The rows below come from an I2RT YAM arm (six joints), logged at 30 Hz.
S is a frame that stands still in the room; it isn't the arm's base.
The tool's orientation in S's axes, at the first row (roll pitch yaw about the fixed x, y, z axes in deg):
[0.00 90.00 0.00]
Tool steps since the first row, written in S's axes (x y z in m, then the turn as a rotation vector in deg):
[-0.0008 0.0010 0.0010 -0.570 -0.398 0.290]
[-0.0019 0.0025 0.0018 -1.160 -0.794 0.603]
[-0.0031 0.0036 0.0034 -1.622 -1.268 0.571]
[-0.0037 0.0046 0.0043 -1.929 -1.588 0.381]
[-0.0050 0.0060 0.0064 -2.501 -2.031 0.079]
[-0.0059 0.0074 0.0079 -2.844 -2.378 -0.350]
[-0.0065 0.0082 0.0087 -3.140 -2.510 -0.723]
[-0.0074 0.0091 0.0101 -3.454 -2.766 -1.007]
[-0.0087 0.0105 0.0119 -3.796 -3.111 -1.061]
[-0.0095 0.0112 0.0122 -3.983 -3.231 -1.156]
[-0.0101 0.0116 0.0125 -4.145 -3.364 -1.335]
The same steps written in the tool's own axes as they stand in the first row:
[-0.0010 0.0010 -0.0008 -0.290 -0.398 -0.570]
[-0.0018 0.0025 -0.0019 -0.603 -0.794 -1.160]
[-0.0034 0.0036 -0.0031 -0.571 -1.268 -1.622]
[-0.0043 0.0046 -0.0037 -0.381 -1.588 -1.929]
[-0.0064 0.0060 -0.0050 -0.079 -2.031 -2.501]
[-0.0079 0.0074 -0.0059 0.350 -2.378 -2.844]
[-0.0087 0.0082 -0.0065 0.723 -2.510 -3.140]
[-0.0101 0.0091 -0.0074 1.007 -2.766 -3.454]
[-0.0119 0.0105 -0.0087 1.061 -3.111 -3.796]
[-0.0122 0.0112 -0.0095 1.156 -3.231 -3.983]
[-0.0125 0.0116 -0.0101 1.335 -3.364 -4.145]

